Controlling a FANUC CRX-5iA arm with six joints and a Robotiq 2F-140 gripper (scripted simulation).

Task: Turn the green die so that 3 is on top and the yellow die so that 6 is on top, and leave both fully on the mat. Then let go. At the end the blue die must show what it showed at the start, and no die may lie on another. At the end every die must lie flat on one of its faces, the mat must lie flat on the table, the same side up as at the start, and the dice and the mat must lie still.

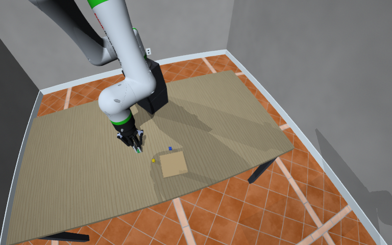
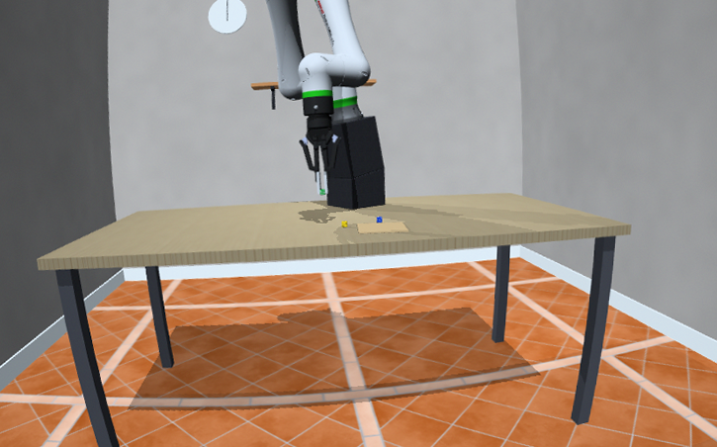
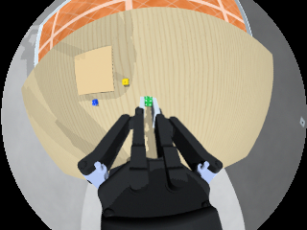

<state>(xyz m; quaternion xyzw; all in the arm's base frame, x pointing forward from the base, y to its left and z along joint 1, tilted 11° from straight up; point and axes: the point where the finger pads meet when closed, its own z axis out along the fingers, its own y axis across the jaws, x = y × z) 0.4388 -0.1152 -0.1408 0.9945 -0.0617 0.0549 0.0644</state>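
Now: the green die 10 mm ahead of my hand and 30 mm below it. Round my hand: tan mat 80 mm ahead, 170 mm to the left, 130 mm below; blue die 20 mm behind, 170 mm to the left, 130 mm below; yellow die 30 mm ahead, 60 mm to the left, 130 mm below.
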